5 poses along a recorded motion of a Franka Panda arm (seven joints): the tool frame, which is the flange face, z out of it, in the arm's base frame.
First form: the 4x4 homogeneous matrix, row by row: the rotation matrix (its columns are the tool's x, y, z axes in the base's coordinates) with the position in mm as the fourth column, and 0 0 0 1 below. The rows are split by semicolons.
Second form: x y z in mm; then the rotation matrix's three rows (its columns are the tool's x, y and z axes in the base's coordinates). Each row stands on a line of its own. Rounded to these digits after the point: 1 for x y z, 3 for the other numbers.
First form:
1: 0.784, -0.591, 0.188, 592.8; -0.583, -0.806, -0.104, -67.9; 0.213, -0.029, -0.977, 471.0; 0, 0, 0, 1
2: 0.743, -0.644, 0.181, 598.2; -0.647, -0.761, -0.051, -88.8; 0.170, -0.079, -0.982, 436.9; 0, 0, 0, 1
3: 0.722, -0.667, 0.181, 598.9; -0.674, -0.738, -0.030, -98.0; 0.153, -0.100, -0.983, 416.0; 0, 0, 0, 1
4: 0.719, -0.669, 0.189, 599.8; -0.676, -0.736, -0.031, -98.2; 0.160, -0.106, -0.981, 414.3; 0, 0, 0, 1
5: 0.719, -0.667, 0.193, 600.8; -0.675, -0.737, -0.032, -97.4; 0.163, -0.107, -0.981, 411.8; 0, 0, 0, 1
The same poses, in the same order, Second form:
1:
592.8, -67.9, 471.0
0.784, -0.591, 0.188
-0.583, -0.806, -0.104
0.213, -0.029, -0.977

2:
598.2, -88.8, 436.9
0.743, -0.644, 0.181
-0.647, -0.761, -0.051
0.170, -0.079, -0.982

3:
598.9, -98.0, 416.0
0.722, -0.667, 0.181
-0.674, -0.738, -0.030
0.153, -0.100, -0.983

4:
599.8, -98.2, 414.3
0.719, -0.669, 0.189
-0.676, -0.736, -0.031
0.160, -0.106, -0.981

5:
600.8, -97.4, 411.8
0.719, -0.667, 0.193
-0.675, -0.737, -0.032
0.163, -0.107, -0.981

